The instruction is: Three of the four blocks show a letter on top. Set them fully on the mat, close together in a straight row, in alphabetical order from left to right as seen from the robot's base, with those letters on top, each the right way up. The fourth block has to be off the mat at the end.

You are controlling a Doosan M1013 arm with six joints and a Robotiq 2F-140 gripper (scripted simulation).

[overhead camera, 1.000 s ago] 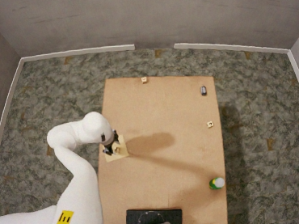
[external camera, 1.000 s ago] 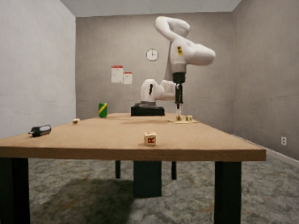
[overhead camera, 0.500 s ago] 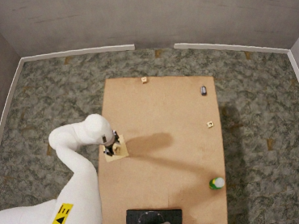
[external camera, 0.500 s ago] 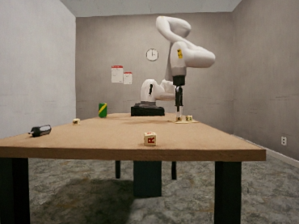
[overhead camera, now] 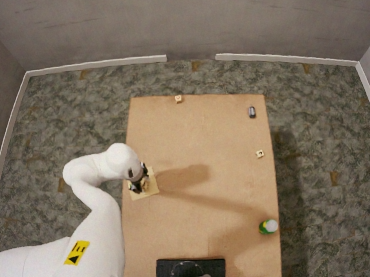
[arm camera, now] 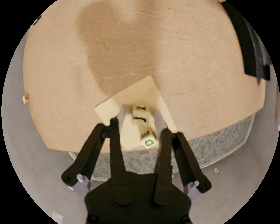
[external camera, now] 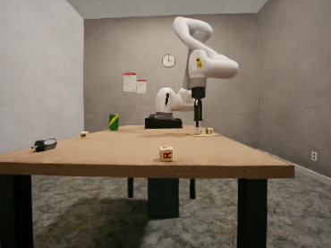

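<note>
Right now the mat is 40 mm below my hand, 20 mm to the left of it and 10 mm ahead of it.
</note>
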